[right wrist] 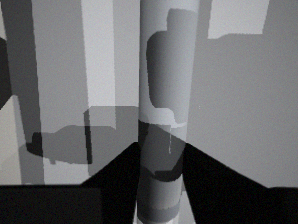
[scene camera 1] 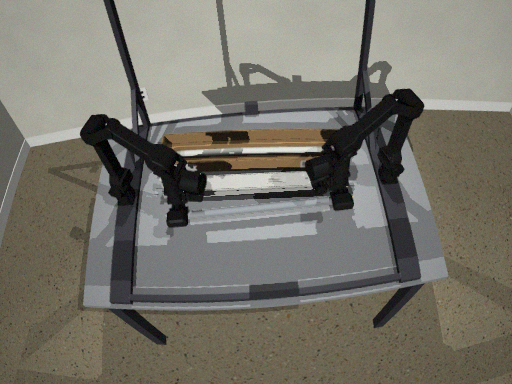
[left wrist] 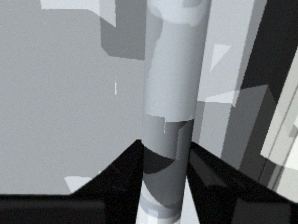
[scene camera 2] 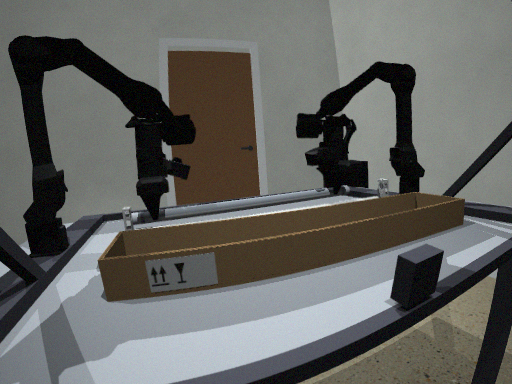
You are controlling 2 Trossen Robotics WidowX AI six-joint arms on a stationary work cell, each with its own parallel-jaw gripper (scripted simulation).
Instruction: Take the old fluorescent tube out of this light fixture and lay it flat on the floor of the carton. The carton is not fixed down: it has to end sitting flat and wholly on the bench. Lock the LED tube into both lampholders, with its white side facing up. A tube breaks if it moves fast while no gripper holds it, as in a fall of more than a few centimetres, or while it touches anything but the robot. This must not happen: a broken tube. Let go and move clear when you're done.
Labels:
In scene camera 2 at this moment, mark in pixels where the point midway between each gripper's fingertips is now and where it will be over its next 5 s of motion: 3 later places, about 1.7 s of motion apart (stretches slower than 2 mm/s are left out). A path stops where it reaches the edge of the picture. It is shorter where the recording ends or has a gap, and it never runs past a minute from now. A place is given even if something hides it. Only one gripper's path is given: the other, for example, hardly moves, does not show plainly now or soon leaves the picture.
My left gripper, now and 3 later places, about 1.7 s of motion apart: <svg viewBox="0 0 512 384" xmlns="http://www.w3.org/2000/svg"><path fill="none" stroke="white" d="M155 218L157 230L154 211L156 219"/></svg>

